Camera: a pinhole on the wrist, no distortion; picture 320 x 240 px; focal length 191.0 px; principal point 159.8 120.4 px. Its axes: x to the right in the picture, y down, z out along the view. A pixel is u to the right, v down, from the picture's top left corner.
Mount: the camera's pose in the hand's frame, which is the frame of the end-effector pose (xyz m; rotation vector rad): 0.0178 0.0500 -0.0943 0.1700 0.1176 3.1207
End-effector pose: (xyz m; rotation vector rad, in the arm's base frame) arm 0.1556 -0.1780 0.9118 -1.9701 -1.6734 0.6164
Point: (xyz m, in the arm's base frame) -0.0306 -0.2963 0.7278
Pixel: 274 175
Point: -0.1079 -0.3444 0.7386
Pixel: 301 206
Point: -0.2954 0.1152 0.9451
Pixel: outside the picture
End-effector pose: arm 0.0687 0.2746 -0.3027 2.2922 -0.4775 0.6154
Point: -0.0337 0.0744 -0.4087
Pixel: 274 78
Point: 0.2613 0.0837 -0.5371
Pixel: 161 198
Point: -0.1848 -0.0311 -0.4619
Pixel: outside the picture
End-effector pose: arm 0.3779 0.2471 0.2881 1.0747 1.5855 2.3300
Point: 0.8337 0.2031 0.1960
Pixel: outside the picture
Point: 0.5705 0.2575 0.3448
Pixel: 293 96
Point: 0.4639 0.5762 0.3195
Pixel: 137 204
